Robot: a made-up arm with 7 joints. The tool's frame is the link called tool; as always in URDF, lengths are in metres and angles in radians. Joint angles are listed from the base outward.
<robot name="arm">
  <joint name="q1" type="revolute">
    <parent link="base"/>
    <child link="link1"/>
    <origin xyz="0.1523 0.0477 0.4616" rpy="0 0 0"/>
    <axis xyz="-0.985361 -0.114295 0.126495"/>
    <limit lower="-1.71" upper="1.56"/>
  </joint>
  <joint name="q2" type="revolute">
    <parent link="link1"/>
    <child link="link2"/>
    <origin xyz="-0.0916 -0.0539 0.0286" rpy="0 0 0"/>
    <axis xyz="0 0 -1"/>
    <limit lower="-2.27" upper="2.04"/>
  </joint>
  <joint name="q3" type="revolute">
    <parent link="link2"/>
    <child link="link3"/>
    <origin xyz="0.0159 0.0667 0.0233" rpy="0 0 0"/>
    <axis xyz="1 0 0"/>
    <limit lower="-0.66" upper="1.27"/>
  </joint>
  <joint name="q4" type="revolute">
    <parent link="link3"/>
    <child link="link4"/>
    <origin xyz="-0.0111 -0.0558 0.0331" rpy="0 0 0"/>
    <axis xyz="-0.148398 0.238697 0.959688"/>
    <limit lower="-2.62" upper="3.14"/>
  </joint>
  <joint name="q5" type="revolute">
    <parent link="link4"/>
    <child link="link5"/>
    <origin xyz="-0.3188 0.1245 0.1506" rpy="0 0 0"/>
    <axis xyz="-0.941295 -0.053 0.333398"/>
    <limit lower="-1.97" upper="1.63"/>
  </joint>
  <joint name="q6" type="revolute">
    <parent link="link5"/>
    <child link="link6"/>
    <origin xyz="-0.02 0.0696 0.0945" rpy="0 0 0"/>
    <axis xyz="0 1 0"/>
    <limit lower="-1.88" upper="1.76"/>
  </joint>
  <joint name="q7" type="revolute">
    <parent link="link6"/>
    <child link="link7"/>
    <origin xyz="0.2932 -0.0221 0.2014" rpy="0 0 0"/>
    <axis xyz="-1 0 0"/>
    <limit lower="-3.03" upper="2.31"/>
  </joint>
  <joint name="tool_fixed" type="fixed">
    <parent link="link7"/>
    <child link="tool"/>
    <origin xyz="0.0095 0.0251 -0.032" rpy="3.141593 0 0"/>
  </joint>
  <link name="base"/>
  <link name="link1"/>
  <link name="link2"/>
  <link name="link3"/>
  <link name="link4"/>
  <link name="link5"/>
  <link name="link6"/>
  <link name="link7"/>
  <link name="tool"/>
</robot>
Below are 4 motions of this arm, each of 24 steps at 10 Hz.
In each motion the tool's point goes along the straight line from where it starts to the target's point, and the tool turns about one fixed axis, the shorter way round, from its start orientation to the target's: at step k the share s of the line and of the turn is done. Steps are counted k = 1, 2, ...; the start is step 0. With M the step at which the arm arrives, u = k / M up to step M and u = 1 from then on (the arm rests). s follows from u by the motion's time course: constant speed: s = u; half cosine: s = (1 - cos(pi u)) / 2; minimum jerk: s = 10 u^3 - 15 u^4 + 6 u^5.
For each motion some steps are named. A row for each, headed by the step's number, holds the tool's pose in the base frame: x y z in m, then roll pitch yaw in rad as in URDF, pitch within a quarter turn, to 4 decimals.
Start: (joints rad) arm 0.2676 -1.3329 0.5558 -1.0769 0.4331 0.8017 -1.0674
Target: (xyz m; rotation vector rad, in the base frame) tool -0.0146 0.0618 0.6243 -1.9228 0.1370 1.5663
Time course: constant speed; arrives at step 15
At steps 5, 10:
5: 0.0512 0.1822 0.6743 -2.1219 1.1609 0.4200
10: 0.0183 0.1220 0.6493 -1.9362 1.1575 0.6304

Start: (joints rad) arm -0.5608 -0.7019 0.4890 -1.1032 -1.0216 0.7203 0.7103
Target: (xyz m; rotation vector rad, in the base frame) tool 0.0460 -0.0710 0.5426 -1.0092 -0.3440 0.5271
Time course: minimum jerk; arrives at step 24
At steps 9, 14, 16, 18, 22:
9: 0.0778 -0.1043 0.5792 -1.2862 0.2591 0.5603
14: 0.0612 -0.0869 0.5601 -1.1616 0.1082 0.5904
16: 0.0552 -0.0806 0.5532 -1.1181 0.0529 0.5966
18: 0.0505 -0.0758 0.5478 -1.0846 0.0097 0.5996
22: 0.0462 -0.0712 0.5429 -1.0537 -0.0303 0.6012

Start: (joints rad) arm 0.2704 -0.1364 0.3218 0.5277 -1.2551 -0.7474 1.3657
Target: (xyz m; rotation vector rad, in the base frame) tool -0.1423 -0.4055 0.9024 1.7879 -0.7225 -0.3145
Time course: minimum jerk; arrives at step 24
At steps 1, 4, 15, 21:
1: 0.0372 -0.3704 0.8792 2.7644 0.0088 -0.2889
4: 0.0310 -0.3716 0.8800 2.7344 0.0093 -0.3036
15: -0.0929 -0.3958 0.8960 2.1465 -0.0683 -0.5789
21: -0.1394 -0.4049 0.9020 1.9325 -0.1363 -0.6643

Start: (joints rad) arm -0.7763 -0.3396 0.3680 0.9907 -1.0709 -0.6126 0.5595
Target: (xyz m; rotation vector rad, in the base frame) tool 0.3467 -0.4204 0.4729 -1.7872 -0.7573 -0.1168
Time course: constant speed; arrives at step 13
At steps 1, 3, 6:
1: 0.2654 -0.4732 0.4833 -1.8399 -0.2836 0.3194
3: 0.2790 -0.4644 0.4816 -1.8608 -0.3135 0.3473
6: 0.2993 -0.4512 0.4790 -1.8944 -0.3572 0.3910

